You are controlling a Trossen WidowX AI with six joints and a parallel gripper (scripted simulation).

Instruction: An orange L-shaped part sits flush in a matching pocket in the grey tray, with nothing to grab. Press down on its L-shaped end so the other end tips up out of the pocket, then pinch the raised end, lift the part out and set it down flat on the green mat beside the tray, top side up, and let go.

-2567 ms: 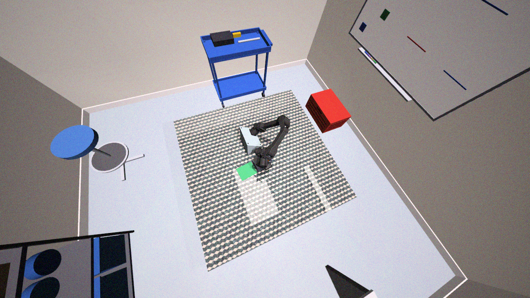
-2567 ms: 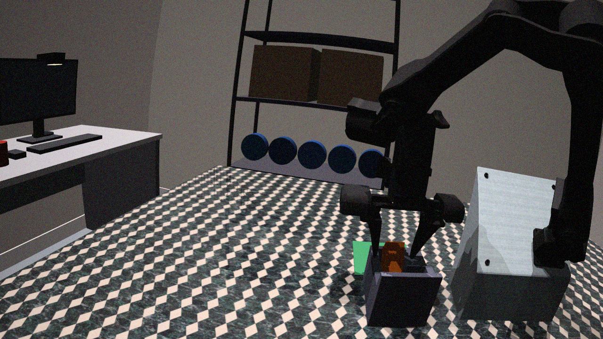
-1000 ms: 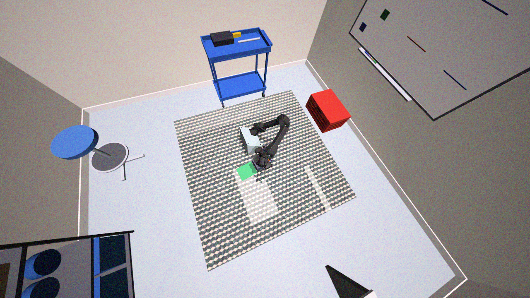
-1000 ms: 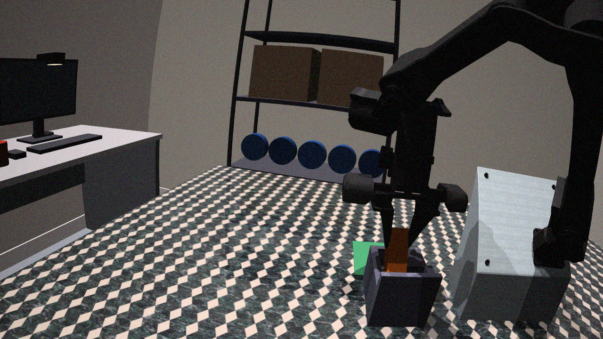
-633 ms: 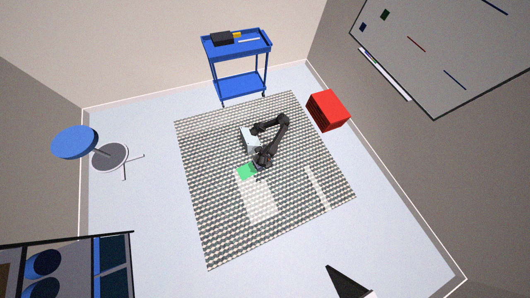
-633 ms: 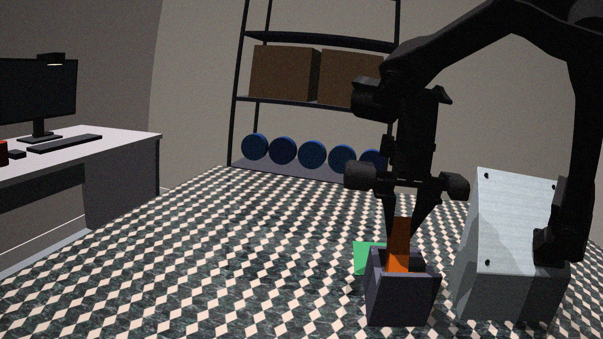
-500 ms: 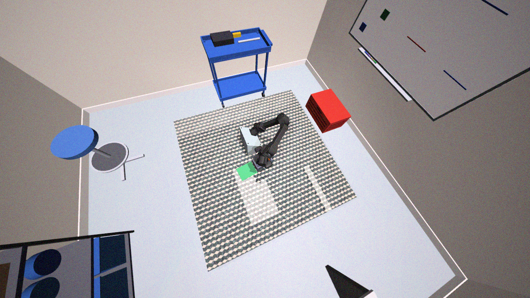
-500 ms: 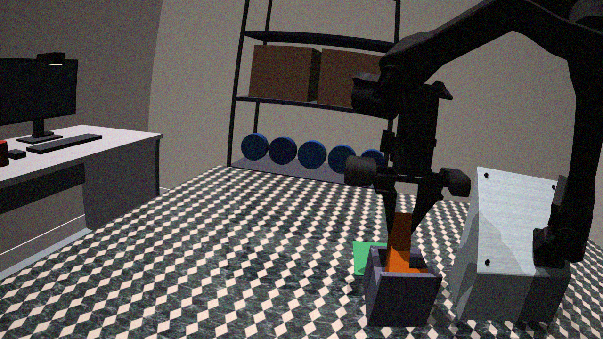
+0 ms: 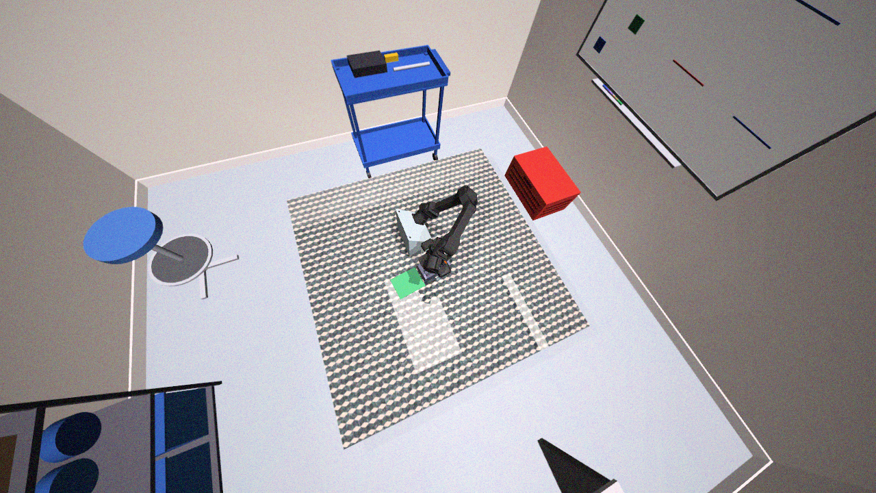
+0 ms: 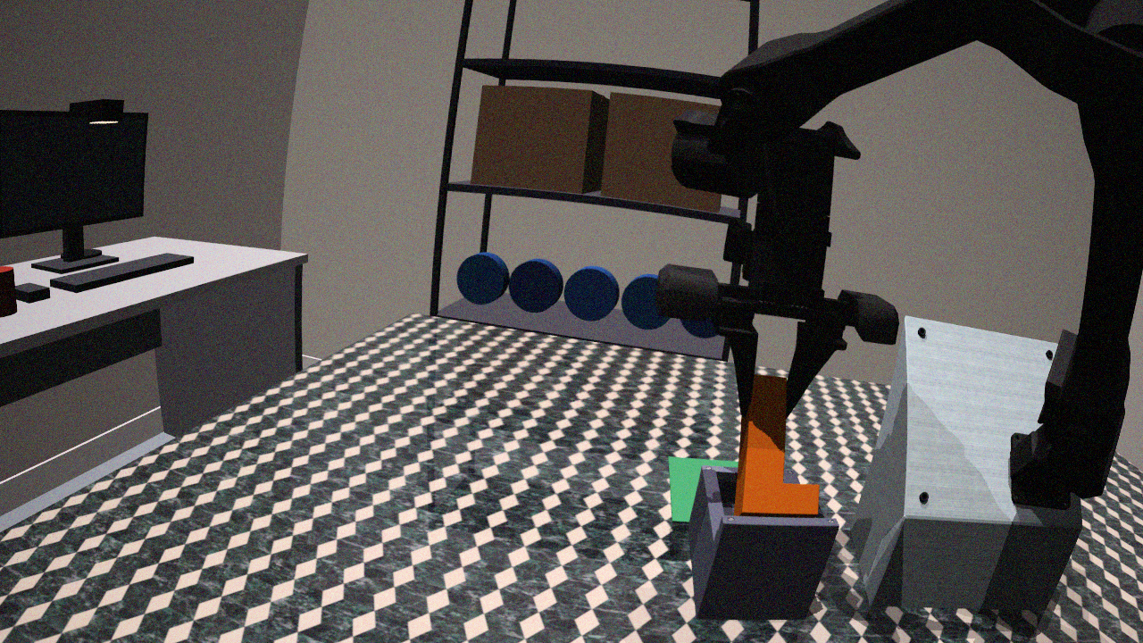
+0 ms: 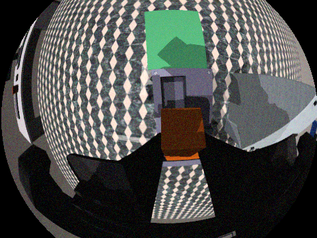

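The green mat is 10 mm ahead of my gripper tip, 150 mm to the right of it and 150 mm below it. Also, from my gripper tip: orange L-shaped part: 20 mm behind, 30 mm to the left, 30 mm below.
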